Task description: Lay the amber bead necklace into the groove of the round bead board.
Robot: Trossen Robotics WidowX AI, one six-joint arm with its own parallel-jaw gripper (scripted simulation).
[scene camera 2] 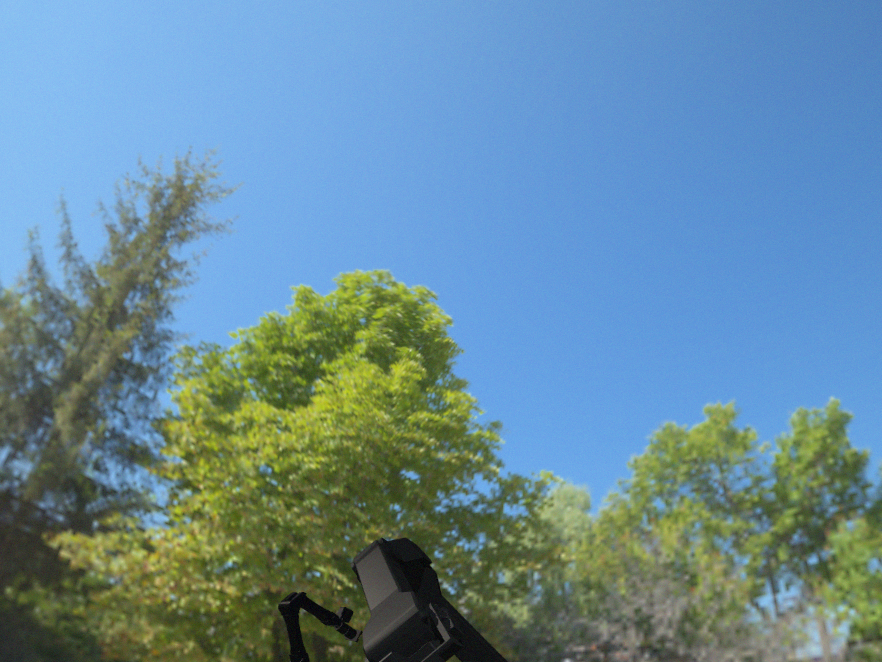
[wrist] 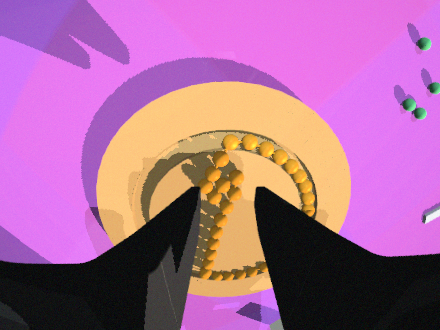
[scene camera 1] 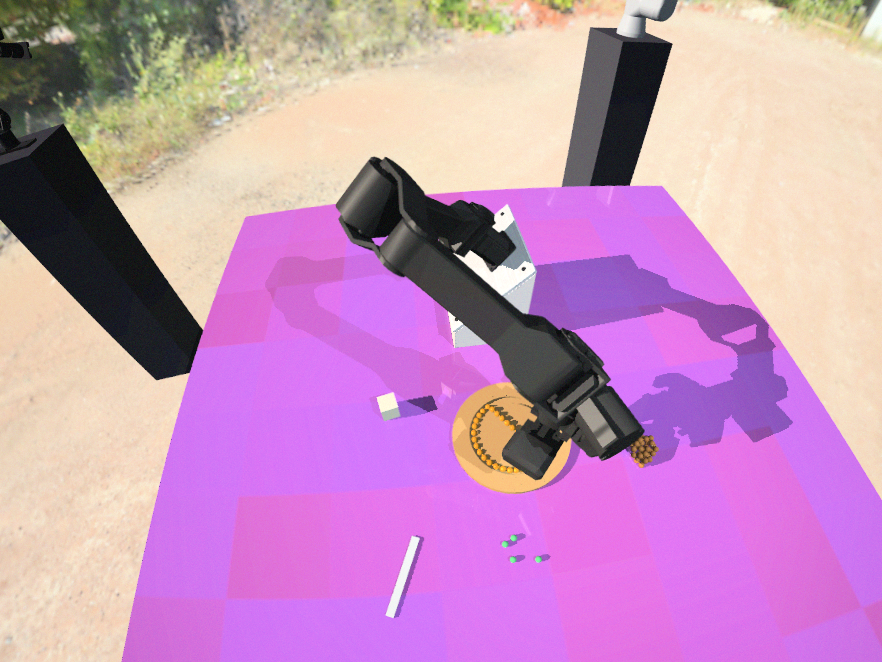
Path:
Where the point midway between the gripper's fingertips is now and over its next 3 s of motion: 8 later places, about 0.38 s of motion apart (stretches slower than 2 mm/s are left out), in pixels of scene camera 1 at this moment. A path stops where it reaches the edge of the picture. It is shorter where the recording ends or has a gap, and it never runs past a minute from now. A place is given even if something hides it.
My gripper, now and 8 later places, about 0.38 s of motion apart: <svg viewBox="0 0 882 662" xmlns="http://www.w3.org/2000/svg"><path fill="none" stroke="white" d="M543 438L546 443L544 446L543 448L542 448L545 446L548 448L549 448L544 442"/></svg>

